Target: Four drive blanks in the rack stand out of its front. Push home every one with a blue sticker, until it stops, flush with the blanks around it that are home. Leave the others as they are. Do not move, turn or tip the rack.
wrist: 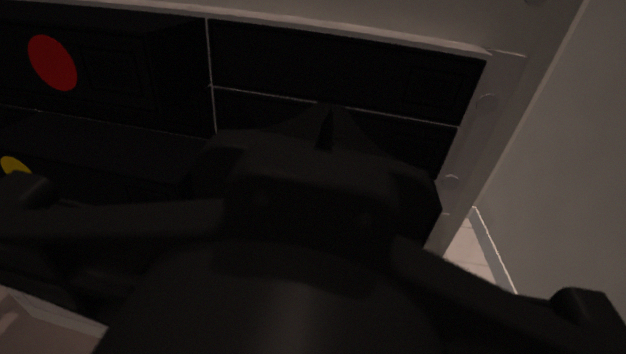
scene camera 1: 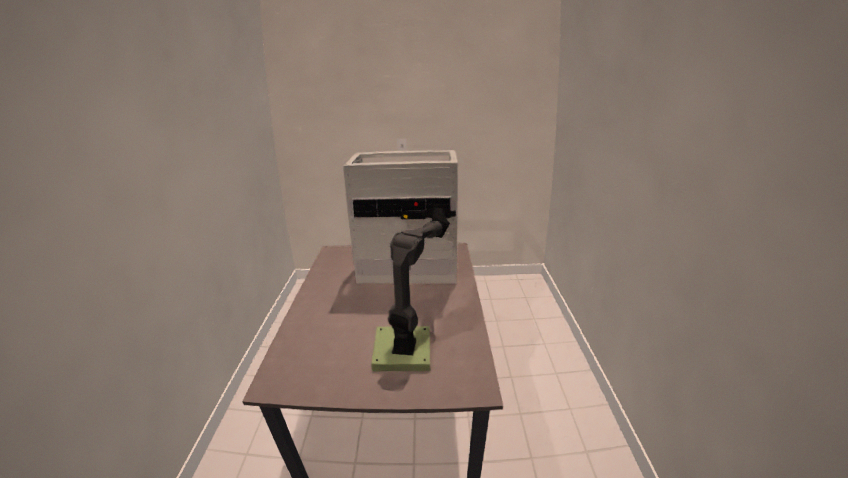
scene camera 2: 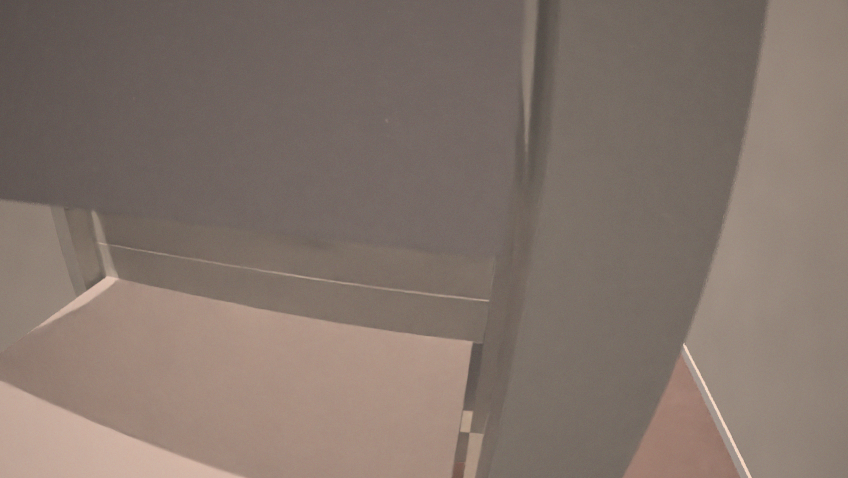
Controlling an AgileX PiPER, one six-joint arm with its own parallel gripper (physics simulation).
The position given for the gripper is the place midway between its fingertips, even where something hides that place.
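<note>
There's the gripper [wrist: 327, 125], and there's a drive rack [scene camera 2: 292, 238] as well. You get that rack [wrist: 444, 93] from the wrist too.
</note>
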